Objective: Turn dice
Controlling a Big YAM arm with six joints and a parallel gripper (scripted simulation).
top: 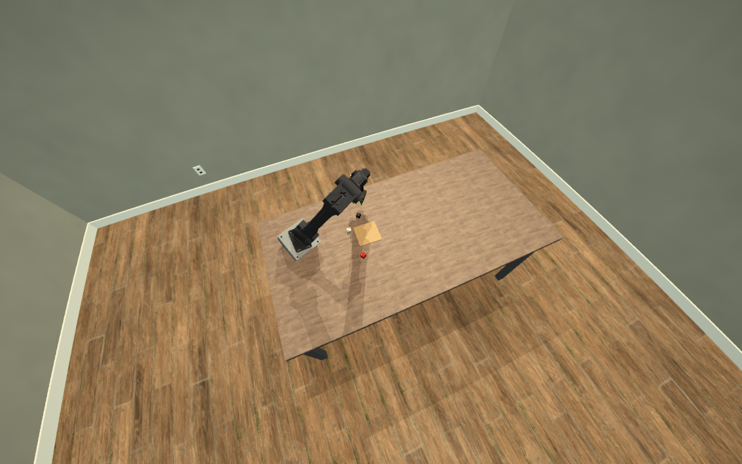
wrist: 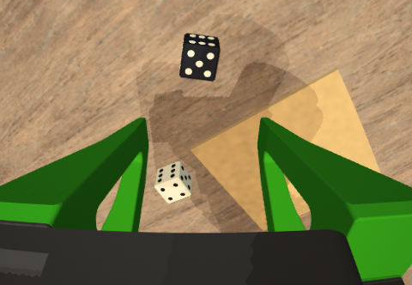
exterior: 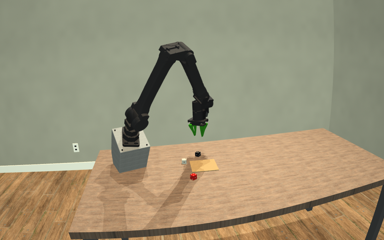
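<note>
The black die is 10 mm behind my hand, 10 mm to the right of it and 120 mm below it. From my hand the other things lie so: tan mat (20 mm behind, 150 mm to the right, 130 mm below); then white die (110 mm behind, 80 mm to the right, 120 mm below); then red die (120 mm behind, 270 mm to the right, 120 mm below).
</note>
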